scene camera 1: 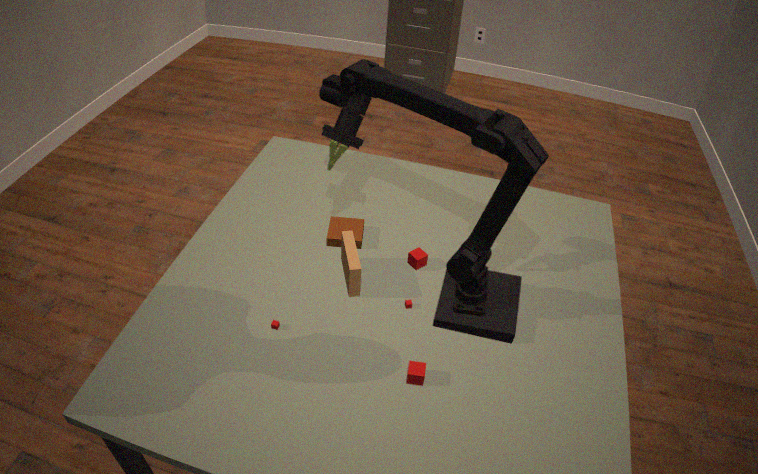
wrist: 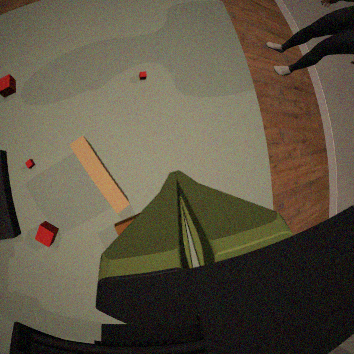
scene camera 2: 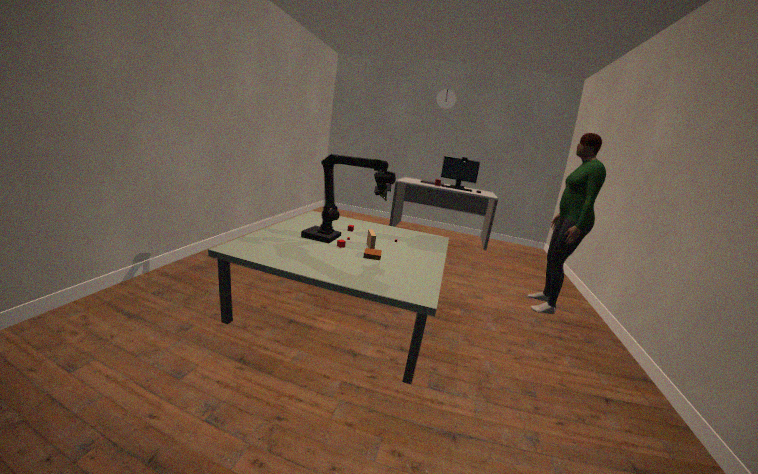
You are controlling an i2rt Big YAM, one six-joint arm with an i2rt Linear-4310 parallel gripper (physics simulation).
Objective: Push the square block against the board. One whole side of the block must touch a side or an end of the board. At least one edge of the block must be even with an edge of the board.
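Places are measured from the arm's base along level axes (x ahead, y left, z up), in metres.
Where they show: gripper, fingertip midpoint: (scene camera 1: 328, 169) (wrist: 176, 179) (scene camera 2: 386, 200); arm's base, link origin: (scene camera 1: 470, 297) (scene camera 2: 325, 232).
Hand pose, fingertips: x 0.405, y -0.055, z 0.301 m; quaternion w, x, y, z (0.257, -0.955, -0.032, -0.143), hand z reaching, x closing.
Observation:
Things, the pixels of their centre, and the offset from my fingertips. Level surfaces: height alone.
- square block, body centre: (wrist: 142, 235) (scene camera 1: 345, 232) (scene camera 2: 372, 254) dx -0.016, dy -0.147, dz -0.321 m
- board, body centre: (wrist: 100, 174) (scene camera 1: 350, 263) (scene camera 2: 371, 239) dx -0.068, dy +0.019, dz -0.285 m
- table, surface height: dz -0.337 m
The square block (scene camera 1: 339, 226) (scene camera 2: 372, 254) (wrist: 125, 224) is orange-brown and lies flat on the table. In the wrist view most of it is hidden behind the fingers. The board (scene camera 1: 351, 253) (scene camera 2: 371, 239) (wrist: 100, 175) is light wood, long and thin, and stands upright on edge. In scene camera 1 its far end overlaps the block's near side; I cannot tell whether they touch or how their edges line up. My gripper (scene camera 1: 329, 168) (scene camera 2: 384, 198) (wrist: 176, 179), with green fingers, is shut and empty. It hangs above the table, beyond the block in scene camera 1.
Two larger red cubes (scene camera 1: 417, 258) (scene camera 1: 415, 372) and two small red cubes (scene camera 1: 408, 304) (scene camera 1: 275, 324) lie on the table (scene camera 1: 531, 413). One larger cube stands between the board and the arm's base (scene camera 1: 503, 296). A person (scene camera 2: 581, 195) stands beyond the table.

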